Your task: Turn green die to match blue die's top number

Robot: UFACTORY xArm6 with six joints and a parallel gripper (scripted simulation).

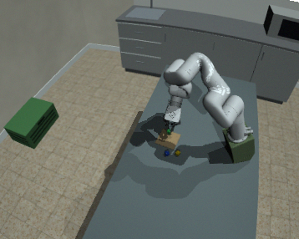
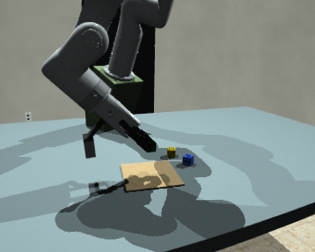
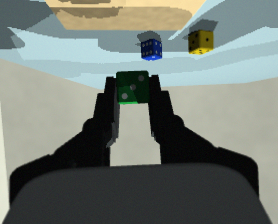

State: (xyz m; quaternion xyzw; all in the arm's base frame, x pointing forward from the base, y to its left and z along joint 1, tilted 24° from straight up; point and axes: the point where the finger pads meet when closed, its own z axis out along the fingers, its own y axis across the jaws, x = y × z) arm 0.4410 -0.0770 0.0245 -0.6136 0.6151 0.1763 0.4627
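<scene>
My hand is 20 mm to the right of the tan mat and 90 mm above it. Round my hand: green die (20 mm to the left, 20 mm below); yellow die (80 mm behind, 130 mm to the left, 80 mm below); blue die (10 mm behind, 140 mm to the left, 80 mm below).
</scene>
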